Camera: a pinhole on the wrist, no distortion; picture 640 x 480 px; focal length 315.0 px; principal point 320.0 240.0 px. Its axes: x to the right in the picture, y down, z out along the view. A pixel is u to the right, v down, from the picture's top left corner.
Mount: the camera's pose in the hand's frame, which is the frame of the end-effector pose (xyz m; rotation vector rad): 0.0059 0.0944 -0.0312 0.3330 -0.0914 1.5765
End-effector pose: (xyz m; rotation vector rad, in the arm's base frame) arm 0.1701 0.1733 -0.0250 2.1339 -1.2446 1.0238
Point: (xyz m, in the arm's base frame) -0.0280 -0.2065 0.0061
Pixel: outside the picture
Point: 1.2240 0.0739 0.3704
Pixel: outside the picture
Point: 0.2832 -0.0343 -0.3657
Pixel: 333 388
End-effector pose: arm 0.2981 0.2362 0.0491 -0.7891 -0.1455 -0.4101
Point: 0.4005 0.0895 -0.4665
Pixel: behind the camera
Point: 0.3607 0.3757 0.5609
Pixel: 224 205
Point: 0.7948 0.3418 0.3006
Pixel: outside the picture
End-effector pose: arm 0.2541 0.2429 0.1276 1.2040 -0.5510 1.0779
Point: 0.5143 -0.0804 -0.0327
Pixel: 88 406
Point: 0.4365 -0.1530 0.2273
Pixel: 275 283
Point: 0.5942 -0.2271 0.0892
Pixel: 186 323
